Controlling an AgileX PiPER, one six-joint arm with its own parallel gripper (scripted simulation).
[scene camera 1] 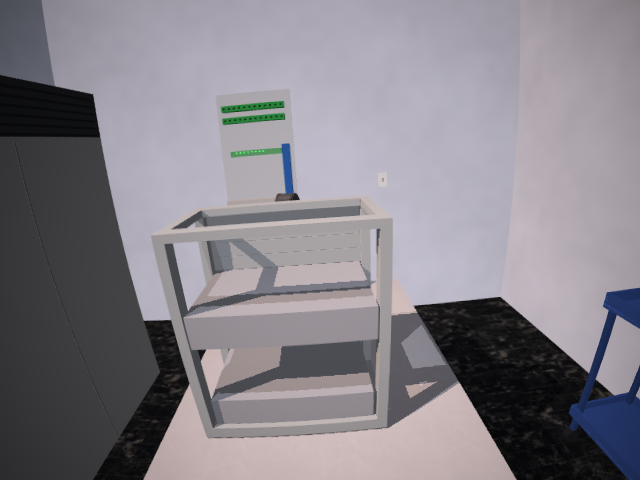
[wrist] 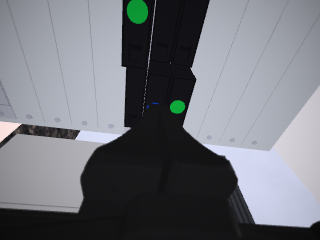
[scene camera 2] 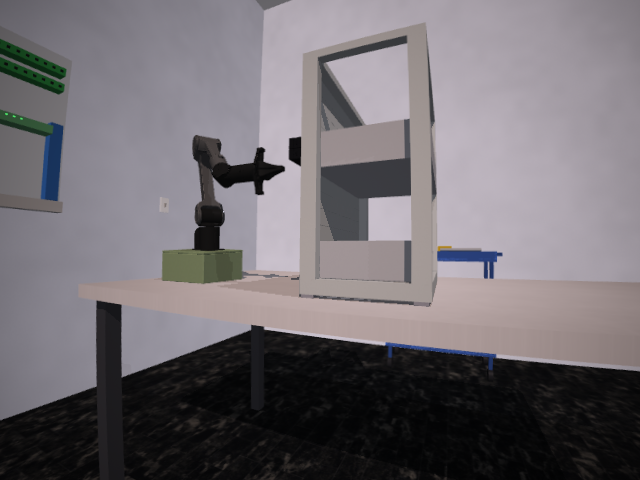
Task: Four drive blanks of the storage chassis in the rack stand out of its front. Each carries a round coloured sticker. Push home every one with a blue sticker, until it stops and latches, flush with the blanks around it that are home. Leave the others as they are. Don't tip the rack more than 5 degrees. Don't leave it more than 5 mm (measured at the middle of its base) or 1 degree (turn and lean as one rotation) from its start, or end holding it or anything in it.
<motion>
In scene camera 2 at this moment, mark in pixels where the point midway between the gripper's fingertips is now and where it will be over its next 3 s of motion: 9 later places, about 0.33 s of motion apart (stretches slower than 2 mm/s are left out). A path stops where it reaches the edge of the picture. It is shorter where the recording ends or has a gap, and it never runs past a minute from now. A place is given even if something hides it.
My gripper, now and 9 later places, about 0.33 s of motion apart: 283, 168; 275, 164; 275, 163; 294, 161; 296, 160; 298, 160; 299, 160; 301, 159; 304, 159; 306, 159
</motion>
